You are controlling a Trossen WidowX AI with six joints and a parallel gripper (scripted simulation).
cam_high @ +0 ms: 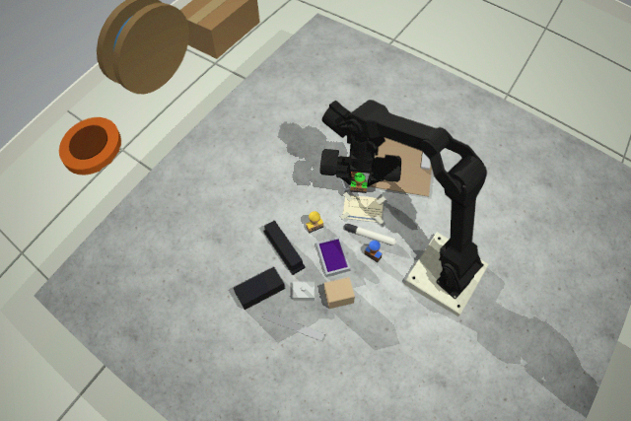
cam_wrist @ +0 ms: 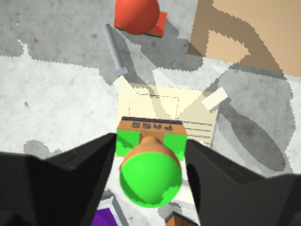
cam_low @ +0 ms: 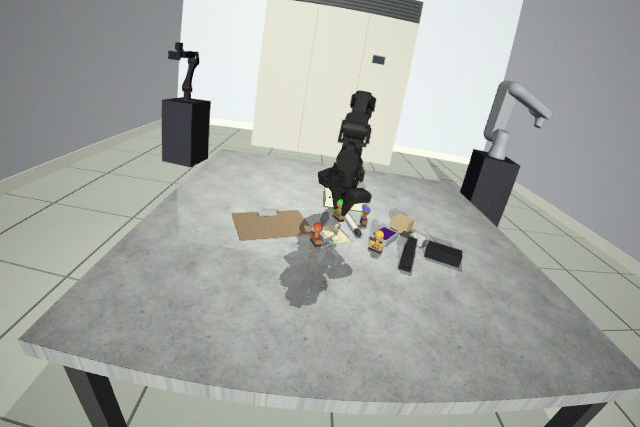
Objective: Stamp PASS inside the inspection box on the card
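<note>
Now: the cream card 20 mm behind my gripper tip and 90 mm below it. Round my gripper tip: white marker: 70 mm behind, 60 mm to the left, 80 mm below; then red-knobbed stamp: 60 mm ahead, 50 mm to the right, 70 mm below; then green pass stamp: right at my gripper tip.
</note>
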